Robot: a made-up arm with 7 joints.
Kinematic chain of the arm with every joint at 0, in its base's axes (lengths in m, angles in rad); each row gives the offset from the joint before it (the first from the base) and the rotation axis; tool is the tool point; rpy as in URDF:
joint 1: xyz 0 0 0.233 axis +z
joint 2: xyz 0 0 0 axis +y
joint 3: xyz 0 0 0.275 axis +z
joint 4: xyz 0.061 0 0 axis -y
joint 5: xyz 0.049 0 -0.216 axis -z
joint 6: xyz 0 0 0 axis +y
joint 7: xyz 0.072 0 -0.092 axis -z
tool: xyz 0 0 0 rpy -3.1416 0 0
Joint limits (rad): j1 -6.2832..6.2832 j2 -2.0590..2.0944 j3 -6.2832..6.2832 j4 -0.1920..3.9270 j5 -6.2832..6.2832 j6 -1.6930..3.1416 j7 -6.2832..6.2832
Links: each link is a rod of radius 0.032 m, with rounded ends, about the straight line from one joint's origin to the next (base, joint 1, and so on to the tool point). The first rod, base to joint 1, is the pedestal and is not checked.
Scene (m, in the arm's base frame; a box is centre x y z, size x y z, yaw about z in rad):
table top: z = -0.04
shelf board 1: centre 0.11 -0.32 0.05 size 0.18 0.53 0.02 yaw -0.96
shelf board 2: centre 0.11 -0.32 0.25 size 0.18 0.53 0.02 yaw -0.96
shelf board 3: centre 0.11 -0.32 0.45 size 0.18 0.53 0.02 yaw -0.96
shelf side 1: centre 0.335 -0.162 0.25 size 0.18 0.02 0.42 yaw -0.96
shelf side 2: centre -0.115 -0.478 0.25 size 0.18 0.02 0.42 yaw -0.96
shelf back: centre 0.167 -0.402 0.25 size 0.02 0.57 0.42 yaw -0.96
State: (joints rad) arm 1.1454 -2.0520 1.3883 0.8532 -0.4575 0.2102 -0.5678
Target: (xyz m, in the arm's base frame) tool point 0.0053 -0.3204 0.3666
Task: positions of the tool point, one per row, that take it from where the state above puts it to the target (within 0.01 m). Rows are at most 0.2 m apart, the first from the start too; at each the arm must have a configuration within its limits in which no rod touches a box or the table.
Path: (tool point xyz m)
1: -0.3855 0.0259 0.2567
2: -0.3697 0.0360 0.3017
3: -0.3426 0.0487 0.3416
4: -0.3062 0.0599 0.3752
5: -0.3283 0.0096 0.3343
6: -0.3265 -0.0902 0.2962
7: -0.2682 -0.2119 0.2830
8: -0.1471 -0.3046 0.3071
9: 0.0053 -0.3204 0.3666

